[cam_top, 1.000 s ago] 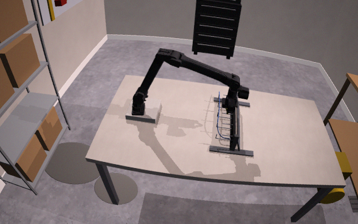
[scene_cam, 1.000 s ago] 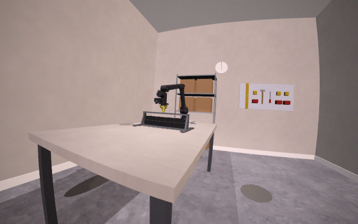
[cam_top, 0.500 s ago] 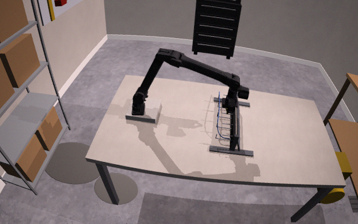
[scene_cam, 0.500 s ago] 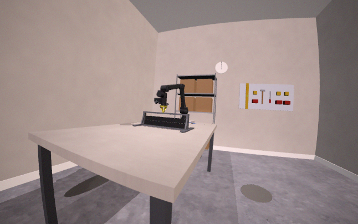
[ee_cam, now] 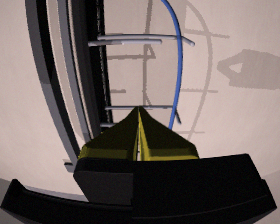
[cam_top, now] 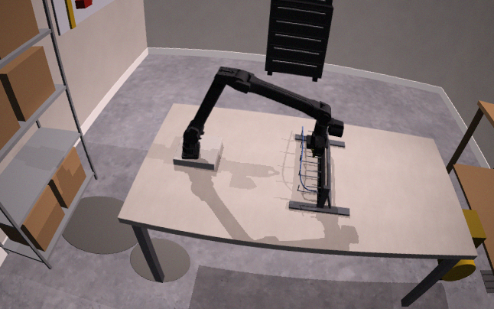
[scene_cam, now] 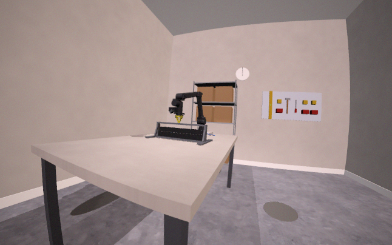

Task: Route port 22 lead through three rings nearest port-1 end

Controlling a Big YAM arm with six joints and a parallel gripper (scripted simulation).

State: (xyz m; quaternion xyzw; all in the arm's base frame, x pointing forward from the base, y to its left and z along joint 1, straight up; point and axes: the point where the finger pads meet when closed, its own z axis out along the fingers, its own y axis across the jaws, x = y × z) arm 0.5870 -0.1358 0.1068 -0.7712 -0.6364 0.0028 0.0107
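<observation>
Now: the dark rack 70 mm ahead of my hand, 40 mm to the left of it and 80 mm below it.
</observation>
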